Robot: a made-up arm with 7 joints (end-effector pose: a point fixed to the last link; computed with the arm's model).
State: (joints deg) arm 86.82 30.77 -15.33 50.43 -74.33 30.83 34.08
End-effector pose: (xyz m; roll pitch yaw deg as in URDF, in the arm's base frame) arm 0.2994 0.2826 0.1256 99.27 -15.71 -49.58
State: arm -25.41 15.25 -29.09 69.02 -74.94 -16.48 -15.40
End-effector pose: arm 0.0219 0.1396 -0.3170 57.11 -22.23 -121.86
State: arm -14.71 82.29 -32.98 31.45 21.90 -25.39 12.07
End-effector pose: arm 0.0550 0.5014 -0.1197 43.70 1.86 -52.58
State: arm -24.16 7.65 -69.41 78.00 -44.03 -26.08 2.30
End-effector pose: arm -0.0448 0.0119 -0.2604 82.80 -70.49 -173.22
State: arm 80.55 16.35 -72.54 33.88 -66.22 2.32 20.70
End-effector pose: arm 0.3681 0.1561 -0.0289 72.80 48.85 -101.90
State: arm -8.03 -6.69 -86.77 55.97 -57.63 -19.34 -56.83
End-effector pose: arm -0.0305 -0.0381 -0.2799 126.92 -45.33 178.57
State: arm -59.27 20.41 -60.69 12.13 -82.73 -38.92 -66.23
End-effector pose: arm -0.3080 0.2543 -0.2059 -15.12 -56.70 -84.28
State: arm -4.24 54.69 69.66 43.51 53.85 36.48 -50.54
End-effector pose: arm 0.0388 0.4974 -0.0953 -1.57 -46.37 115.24
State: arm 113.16 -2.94 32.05 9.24 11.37 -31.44 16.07
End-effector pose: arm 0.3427 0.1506 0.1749 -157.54 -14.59 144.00
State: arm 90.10 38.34 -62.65 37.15 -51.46 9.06 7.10
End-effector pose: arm 0.3358 0.2890 0.0536 105.48 24.61 -67.33
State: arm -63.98 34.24 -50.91 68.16 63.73 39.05 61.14
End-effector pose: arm -0.2182 0.1899 -0.2309 -99.84 62.49 -17.90
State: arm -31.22 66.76 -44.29 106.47 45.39 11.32 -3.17
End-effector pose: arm 0.0224 0.2330 -0.2160 -14.20 -22.83 -29.86
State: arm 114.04 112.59 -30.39 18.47 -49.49 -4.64 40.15
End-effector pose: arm -0.1274 0.5131 0.0003 63.61 -31.03 7.05
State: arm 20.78 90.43 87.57 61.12 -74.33 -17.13 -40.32
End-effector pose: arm -0.0534 0.4400 0.1608 -160.48 -9.24 -21.83
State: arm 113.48 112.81 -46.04 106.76 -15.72 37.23 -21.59
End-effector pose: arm 0.0110 0.3340 0.1432 178.74 -22.07 -47.14
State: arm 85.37 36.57 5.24 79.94 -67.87 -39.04 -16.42
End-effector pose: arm 0.1877 0.3039 0.1727 -177.32 30.70 -83.51
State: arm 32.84 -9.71 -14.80 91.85 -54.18 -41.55 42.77
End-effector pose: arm 0.2515 0.0741 -0.0494 96.10 2.04 -160.26
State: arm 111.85 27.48 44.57 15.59 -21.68 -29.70 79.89
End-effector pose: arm 0.2830 0.3608 0.1529 137.08 -21.56 -172.46
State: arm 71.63 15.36 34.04 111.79 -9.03 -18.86 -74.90
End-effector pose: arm 0.1349 0.2826 0.1100 -76.75 14.08 -136.63
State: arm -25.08 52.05 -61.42 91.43 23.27 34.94 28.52
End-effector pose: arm -0.0229 0.2009 -0.2644 -43.38 2.42 -54.04
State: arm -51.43 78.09 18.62 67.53 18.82 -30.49 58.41
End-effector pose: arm 0.1042 0.4279 -0.1309 6.24 -25.97 -79.24
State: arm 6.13 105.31 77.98 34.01 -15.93 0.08 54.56
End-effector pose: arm 0.0014 0.4672 0.1953 105.75 -36.80 -62.25
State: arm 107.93 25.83 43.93 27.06 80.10 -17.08 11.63
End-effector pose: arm 0.2684 0.3673 0.1526 -130.92 52.96 128.44
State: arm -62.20 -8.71 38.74 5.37 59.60 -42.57 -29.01
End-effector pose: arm -0.3318 0.1067 -0.1907 97.50 -24.66 60.04
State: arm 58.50 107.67 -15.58 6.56 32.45 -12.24 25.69
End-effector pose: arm -0.0838 0.5224 0.0760 125.05 -60.44 -50.20
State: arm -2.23 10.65 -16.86 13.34 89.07 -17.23 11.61
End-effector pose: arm 0.0275 0.2118 -0.3780 -20.34 -26.70 74.17
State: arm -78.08 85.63 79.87 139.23 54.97 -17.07 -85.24
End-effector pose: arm 0.1206 0.2136 0.0030 -160.07 -49.98 -164.61
